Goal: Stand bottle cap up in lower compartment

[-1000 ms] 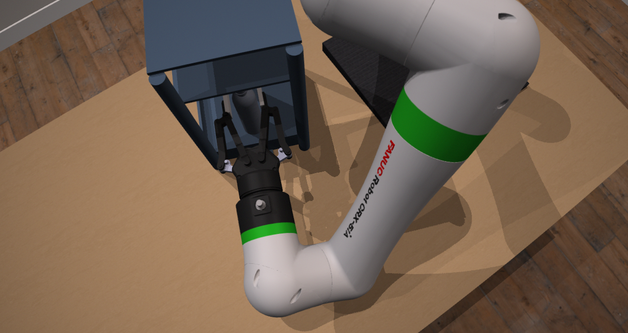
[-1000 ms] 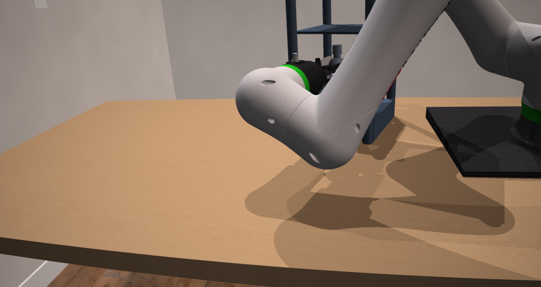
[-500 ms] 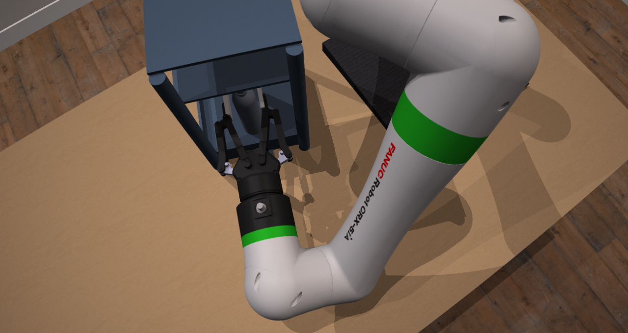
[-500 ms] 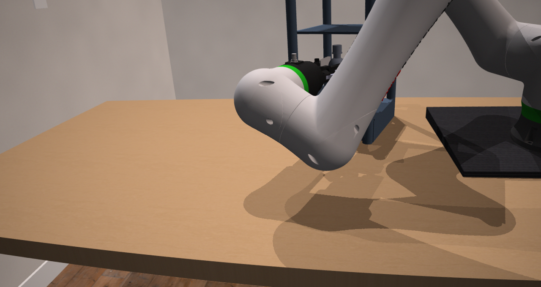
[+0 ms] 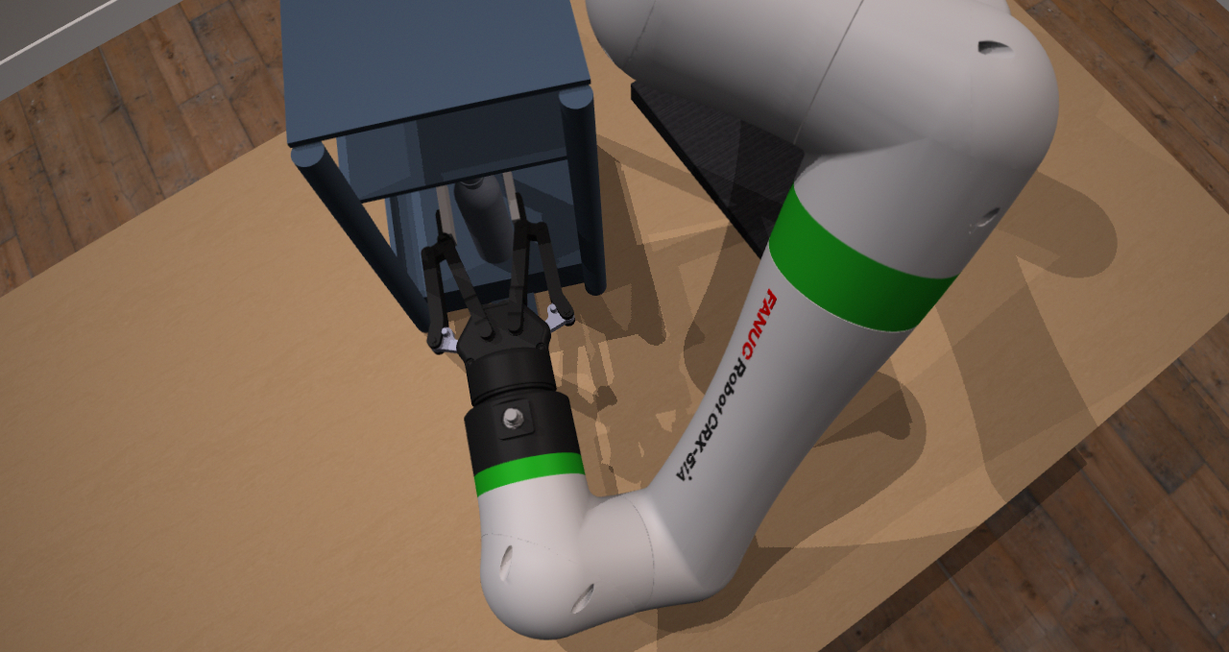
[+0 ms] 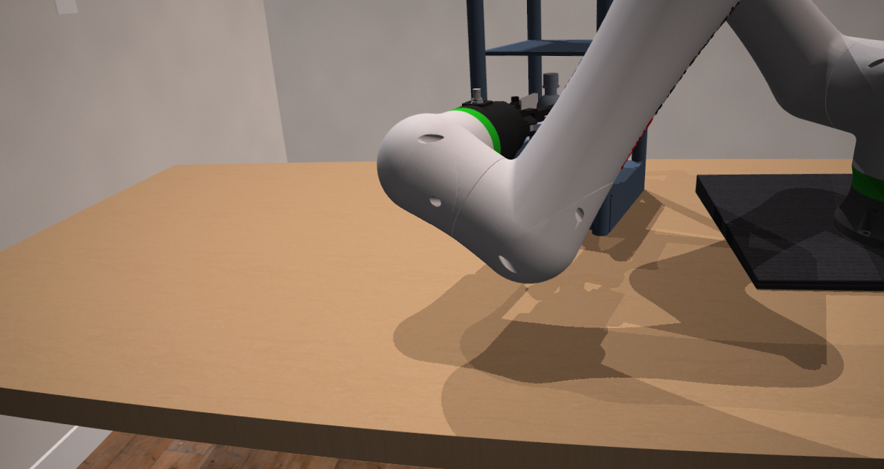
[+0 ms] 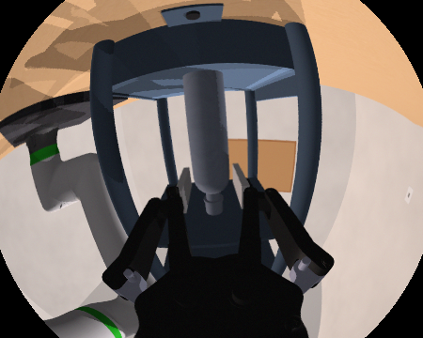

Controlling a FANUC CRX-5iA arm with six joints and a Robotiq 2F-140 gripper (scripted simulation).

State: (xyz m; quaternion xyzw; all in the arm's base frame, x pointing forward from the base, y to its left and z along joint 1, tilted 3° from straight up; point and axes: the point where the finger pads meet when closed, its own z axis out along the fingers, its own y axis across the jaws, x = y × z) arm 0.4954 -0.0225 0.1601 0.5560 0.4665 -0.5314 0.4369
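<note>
The grey bottle lies 1 cm to the right of my hand and 1 cm below it. The rest, counted from my hand: shelving unit 7 cm to the right, 1 cm behind.
</note>
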